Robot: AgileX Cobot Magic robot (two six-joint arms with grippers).
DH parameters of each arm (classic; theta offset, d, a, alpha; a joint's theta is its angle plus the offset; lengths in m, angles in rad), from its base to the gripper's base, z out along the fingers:
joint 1: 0 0.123 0 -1.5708
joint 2: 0.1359 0 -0.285 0
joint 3: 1.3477 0 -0.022 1.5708
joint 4: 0 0.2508 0 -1.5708
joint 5: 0 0 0.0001 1.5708
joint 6: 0 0.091 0 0
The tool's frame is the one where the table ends.
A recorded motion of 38 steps. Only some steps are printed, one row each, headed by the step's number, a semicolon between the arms.
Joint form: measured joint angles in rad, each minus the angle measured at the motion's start. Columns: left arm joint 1, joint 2, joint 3, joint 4, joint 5, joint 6; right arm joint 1, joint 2, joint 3, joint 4, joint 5, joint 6.
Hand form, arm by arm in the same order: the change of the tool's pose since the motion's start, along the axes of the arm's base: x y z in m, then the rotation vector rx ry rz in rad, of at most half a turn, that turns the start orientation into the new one. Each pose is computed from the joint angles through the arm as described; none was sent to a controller.
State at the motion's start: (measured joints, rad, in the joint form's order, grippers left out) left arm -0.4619 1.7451 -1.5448 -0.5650 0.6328 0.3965; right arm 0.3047 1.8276 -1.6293 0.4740 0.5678 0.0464
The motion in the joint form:
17: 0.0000 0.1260 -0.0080 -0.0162 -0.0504 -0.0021; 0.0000 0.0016 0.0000 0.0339 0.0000 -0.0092
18: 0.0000 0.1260 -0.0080 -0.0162 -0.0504 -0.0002; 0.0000 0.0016 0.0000 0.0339 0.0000 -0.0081
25: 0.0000 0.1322 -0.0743 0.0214 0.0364 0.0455; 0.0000 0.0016 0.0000 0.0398 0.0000 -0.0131
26: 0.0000 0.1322 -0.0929 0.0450 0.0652 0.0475; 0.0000 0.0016 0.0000 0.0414 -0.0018 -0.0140
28: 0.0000 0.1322 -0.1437 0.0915 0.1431 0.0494; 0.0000 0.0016 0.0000 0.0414 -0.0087 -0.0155
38: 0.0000 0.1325 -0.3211 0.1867 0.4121 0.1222; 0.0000 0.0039 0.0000 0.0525 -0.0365 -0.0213
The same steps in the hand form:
17: 0.0252 -0.0111 -0.0473 0.0225 0.0740 0.0310; 0.0000 0.0015 0.0001 0.0255 0.0072 0.0014
18: 0.0252 -0.0111 -0.0473 0.0235 0.0729 0.0298; 0.0000 0.0015 0.0001 0.0262 0.0078 0.0008
25: 0.0254 -0.0131 -0.0347 0.0788 0.0438 -0.0503; -0.0001 0.0018 0.0002 0.0284 0.0071 0.0030
26: 0.0249 -0.0127 -0.0310 0.1018 0.0387 -0.0692; 0.0000 0.0018 0.0004 0.0297 0.0056 0.0024
28: 0.0233 -0.0119 -0.0205 0.1485 0.0343 -0.1121; 0.0004 0.0017 0.0008 0.0302 -0.0010 0.0000
38: 0.0134 -0.0069 0.0174 0.2950 0.0090 -0.2732; 0.0026 0.0017 0.0018 0.0417 -0.0220 -0.0116

